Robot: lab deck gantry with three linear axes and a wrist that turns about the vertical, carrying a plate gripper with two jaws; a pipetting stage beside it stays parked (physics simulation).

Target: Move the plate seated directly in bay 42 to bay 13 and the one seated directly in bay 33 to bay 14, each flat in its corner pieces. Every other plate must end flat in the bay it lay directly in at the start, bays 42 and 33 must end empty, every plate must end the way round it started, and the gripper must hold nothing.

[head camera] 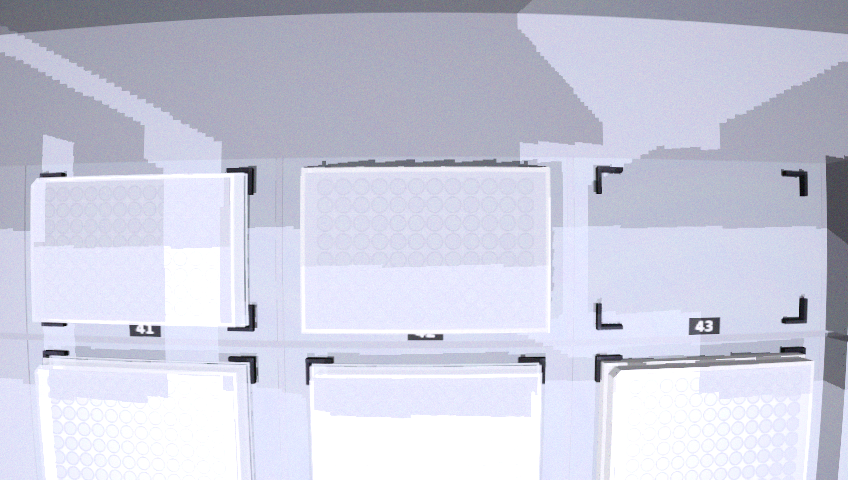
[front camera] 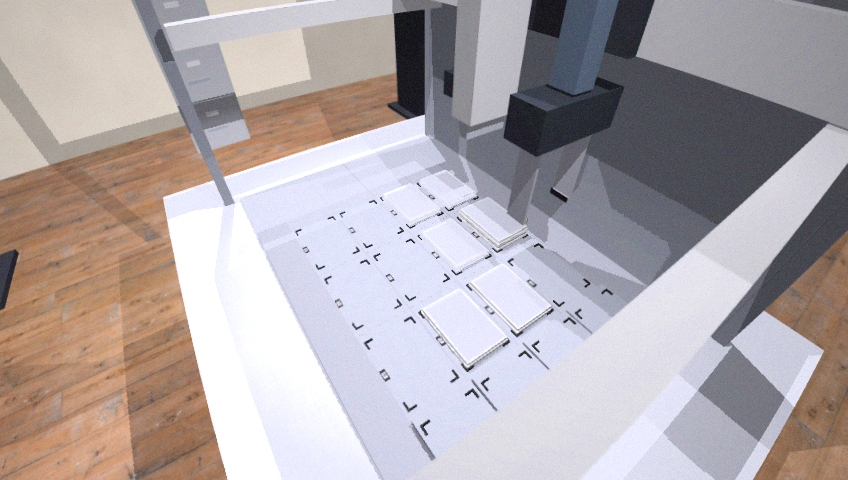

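Where they show: gripper, fingertip midpoint: (front camera: 538,207); robot's base at its link origin: (front camera: 296,232).
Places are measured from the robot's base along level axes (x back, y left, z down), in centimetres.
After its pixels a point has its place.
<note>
A stack of plates (front camera: 493,217) {x -22.9, y 36.4, z -2.7 cm} (head camera: 425,297) {x -22.8, y 34.1, z -2.7 cm} sits in bay 42, at least two high; its lower part is mostly hidden in the head view. Bay 33 holds a plate (front camera: 511,297) {x -40.1, y 25.3, z -1.4 cm} (head camera: 708,440) {x -38.8, y 25.5, z -1.4 cm}. Bay 13 (front camera: 410,362) {x -39.6, y 4.1, z 0.0 cm} is empty, near the deck's left edge in the front view. Bay 14 (front camera: 455,425) {x -51.6, y 3.7, z -1.5 cm}, nearer the front camera, shows no plate, but is partly hidden by the front beam. My gripper (front camera: 540,208) {x -35.7, y 32.5, z -15.7 cm} hangs high by the stack in bay 42, jaws apart and nothing between them; the left jaw tip is hard to make out. It does not show in the head view.
Other plates sit in bay 41 (front camera: 447,187) {x -7.0, y 36.1, z -1.4 cm} (head camera: 130,267) {x -6.6, y 35.5, z -1.4 cm}, bay 31 (front camera: 412,204) {x -7.8, y 25.3, z -1.4 cm} (head camera: 136,434) {x -6.5, y 26.0, z -1.4 cm}, bay 32 (front camera: 455,243) {x -23.5, y 25.5, z -1.4 cm} (head camera: 425,446) {x -22.8, y 25.8, z -1.4 cm} and bay 23 (front camera: 464,327) {x -40.1, y 14.5, z -1.4 cm}. Bay 43 (head camera: 702,249) {x -39.0, y 36.3, z 0.0 cm} is empty. The pale parked stage (front camera: 490,65) stands left of the gripper body.
</note>
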